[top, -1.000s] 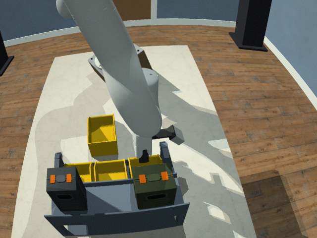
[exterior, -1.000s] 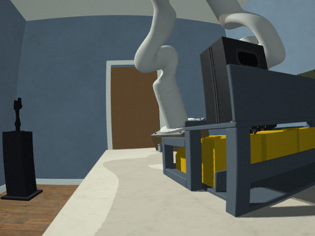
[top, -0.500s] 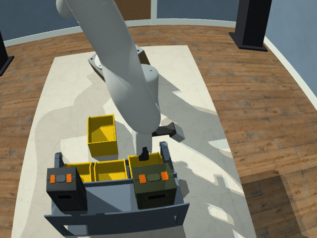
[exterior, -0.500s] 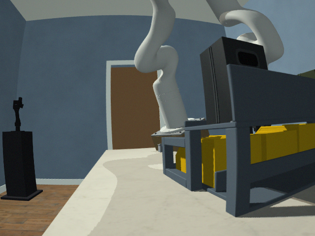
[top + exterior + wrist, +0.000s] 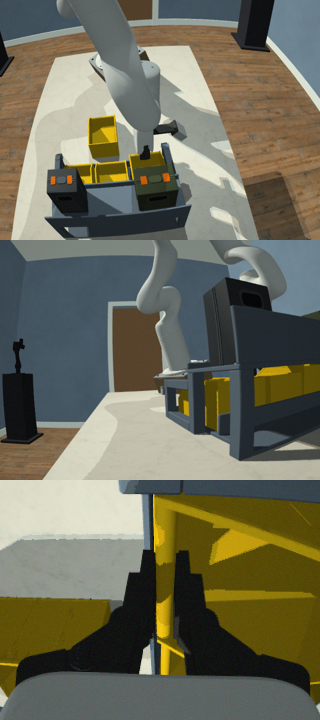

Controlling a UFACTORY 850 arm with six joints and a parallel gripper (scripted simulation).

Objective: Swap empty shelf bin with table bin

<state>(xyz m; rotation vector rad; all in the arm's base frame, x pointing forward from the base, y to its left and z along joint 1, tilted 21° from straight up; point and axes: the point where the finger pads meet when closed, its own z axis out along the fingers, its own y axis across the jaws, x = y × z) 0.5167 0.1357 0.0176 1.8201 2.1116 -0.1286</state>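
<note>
Now: hand 11 cm to the left of the shelf lip and 6 cm above it. Round my hand: dark grey case 21 cm to the right, 20 cm ahead, 9 cm above; then green case 18 cm ahead, 8 cm above, 2 cm to the left.
</note>
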